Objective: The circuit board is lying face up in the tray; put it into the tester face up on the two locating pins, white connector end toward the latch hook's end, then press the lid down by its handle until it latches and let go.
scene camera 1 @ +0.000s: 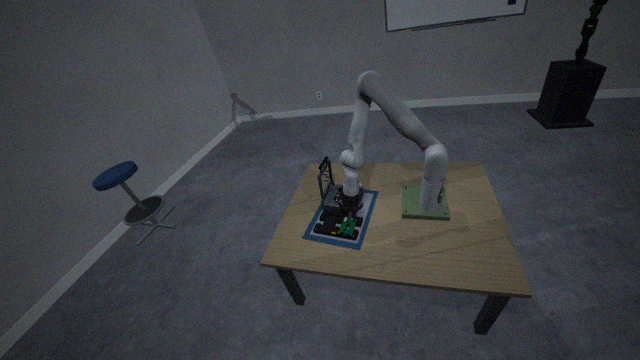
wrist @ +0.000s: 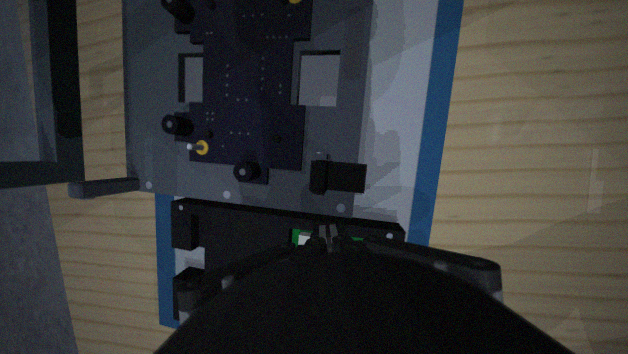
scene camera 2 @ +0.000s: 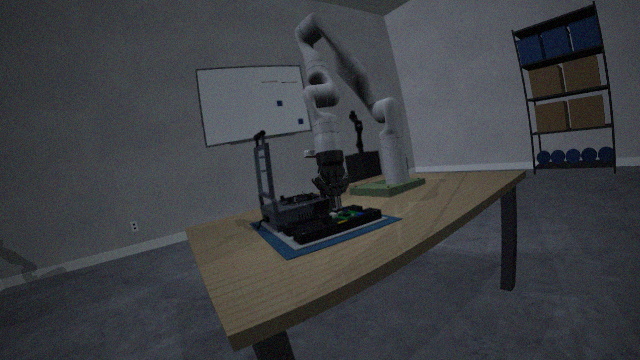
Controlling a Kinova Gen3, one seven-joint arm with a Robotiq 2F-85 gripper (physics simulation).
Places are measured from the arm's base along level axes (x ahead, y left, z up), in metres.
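Pixels of known places: gripper, fingertip midpoint: [scene camera 1: 350,217] [wrist: 328,236] [scene camera 2: 336,210]; arm's base, link origin: [scene camera 1: 428,205] [scene camera 2: 397,182].
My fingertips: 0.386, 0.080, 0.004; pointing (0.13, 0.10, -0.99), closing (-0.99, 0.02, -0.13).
Ahead of a thing's pixels: the offset from my fingertips to its middle, as dx, dy, dz. "spot": to the spot under its first point. Level surfaces: height alone.
The green circuit board {+0.008, +0.053, -0.006} [scene camera 1: 348,226] [scene camera 2: 346,215] [wrist: 296,235] lies face up in the black tray [scene camera 1: 327,231] [scene camera 2: 320,229] [wrist: 240,222]; its white connector shows in the wrist view. My gripper [scene camera 1: 351,216] [scene camera 2: 336,206] [wrist: 328,236] is shut and empty, fingertips together over the board's tester-side edge; contact cannot be told. The grey tester {spot: +0.084, -0.048, +0.028} [scene camera 1: 334,206] [scene camera 2: 300,212] [wrist: 150,100] stands beside the tray. Its lid [scene camera 2: 270,172] is upright. A dark blue nest {+0.035, -0.125, +0.038} [wrist: 250,75] shows in the tester, with a silver pin {+0.074, -0.083, +0.050} [wrist: 190,146] and a black block {-0.017, -0.056, +0.062} [wrist: 346,177] near the tray-side edge. My gripper body hides most of the board in the wrist view.
Tray and tester stand on a blue-bordered mat {dz -0.027} [scene camera 1: 367,220] [scene camera 2: 285,250] [wrist: 432,175] on the wooden table {dz -0.029} [scene camera 1: 400,260]. The raised lid stands at the tester's far side from the arm's green base plate [scene camera 1: 410,210] [scene camera 2: 370,189]. A blue stool [scene camera 1: 116,176] stands on the floor.
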